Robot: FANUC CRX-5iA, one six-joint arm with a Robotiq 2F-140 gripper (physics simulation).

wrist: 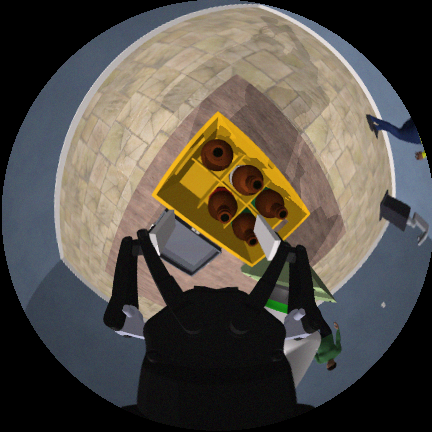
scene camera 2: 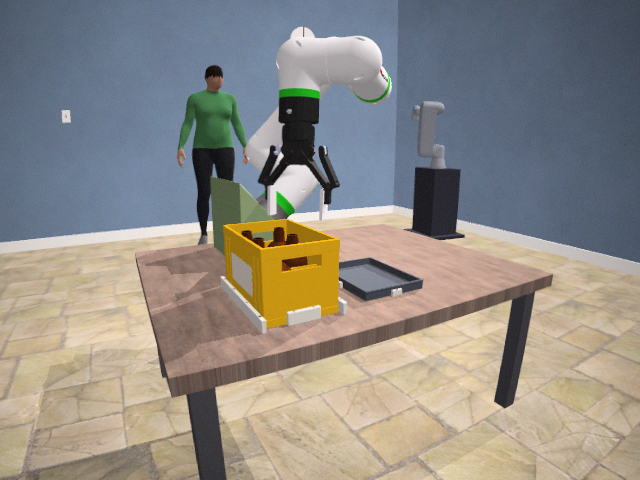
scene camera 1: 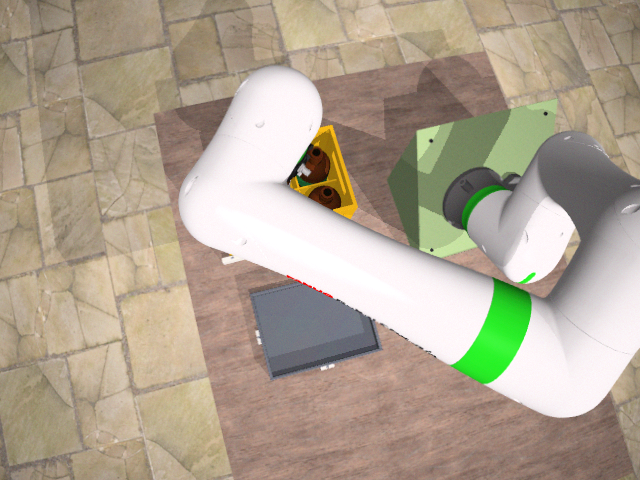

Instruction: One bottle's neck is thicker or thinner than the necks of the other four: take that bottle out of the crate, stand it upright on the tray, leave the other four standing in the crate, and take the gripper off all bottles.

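Places are measured from the arm's base along level axes (x right, y ahead, z up), in centimetres.
Where they show: gripper, fingertip midpoint: (wrist: 215, 220) (scene camera 2: 296, 216); arm's base, link origin: (wrist: 283, 287) (scene camera 2: 263, 218) (scene camera 1: 472, 197).
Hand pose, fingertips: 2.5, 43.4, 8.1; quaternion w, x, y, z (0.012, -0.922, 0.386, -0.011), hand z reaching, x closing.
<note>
Each offset is from my fingertips to the top centre of the thing, as dx, dy, dz. "spot": to the spot under its first point.
The yellow crate @(+4.5, -1.9, -3.6) (scene camera 1: 353, 208) (scene camera 2: 299, 289) (wrist: 227, 125) stands on the table and holds five brown bottles, all upright: one @(+7.4, +7.6, -4.8) (wrist: 217, 155) in a corner cell, one @(+9.1, -1.5, -4.8) (wrist: 247, 180) beside it, one @(+0.3, -2.5, -4.8) (wrist: 222, 205) across from that, and two @(+10.1, -10.3, -4.8) (wrist: 271, 203) @(+1.2, -11.3, -4.8) (wrist: 245, 227) at the other end. One cell is empty. I cannot tell which neck differs. My gripper (scene camera 2: 297, 202) (wrist: 215, 220) is open and empty, pointing down, its fingertips above the crate's rim level. In the wrist view one finger overlaps the crate's end. The dark grey tray @(spot: -24.0, -5.3, -20.6) (scene camera 1: 310, 325) (scene camera 2: 369, 276) (wrist: 187, 245) is empty.
White stops sit around the crate's and tray's bases. The green mounting plate (scene camera 1: 465, 139) (scene camera 2: 224, 206) stands on the table near the crate. In scene camera 1 the white arm (scene camera 1: 361, 268) hides much of the crate and a corner of the tray.
</note>
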